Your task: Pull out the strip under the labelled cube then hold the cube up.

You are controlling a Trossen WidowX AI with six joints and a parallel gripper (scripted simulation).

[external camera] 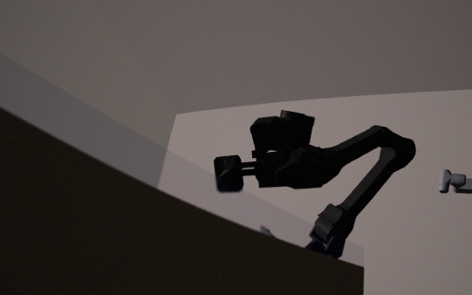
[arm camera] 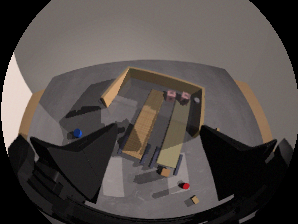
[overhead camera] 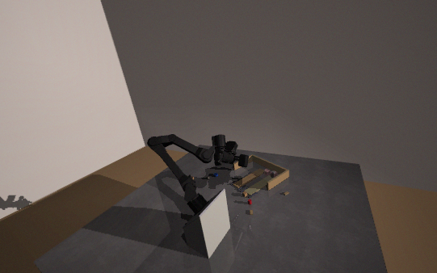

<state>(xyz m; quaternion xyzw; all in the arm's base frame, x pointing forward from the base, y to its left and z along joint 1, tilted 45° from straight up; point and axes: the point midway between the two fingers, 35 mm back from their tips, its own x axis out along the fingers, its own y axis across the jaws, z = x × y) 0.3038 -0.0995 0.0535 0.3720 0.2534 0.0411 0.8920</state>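
Right now my gripper tip is 200 mm above the small red piece, 90 mm past it and 80 mm to the left of it. The rest, counted from my gripper tip: small blue piece 240 mm to the left, 200 mm below, 80 mm ahead.
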